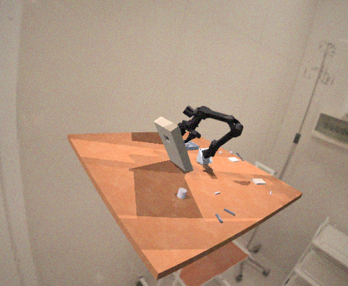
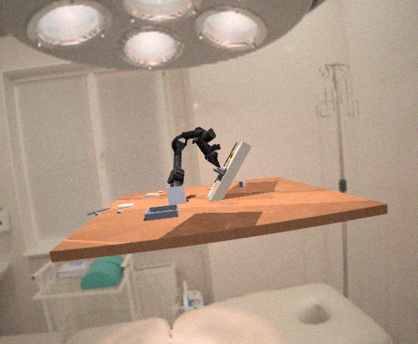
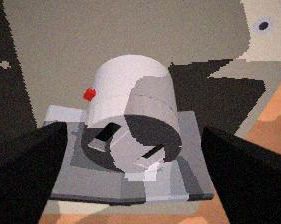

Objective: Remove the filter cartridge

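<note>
Now: gripper tip 1 cm short of the round filter cartridge and 1 cm above it. Round my gripper tip: service panel: 5 cm ahead, 3 cm below; then tray: 36 cm behind, 26 cm to the right, 17 cm below.
</note>
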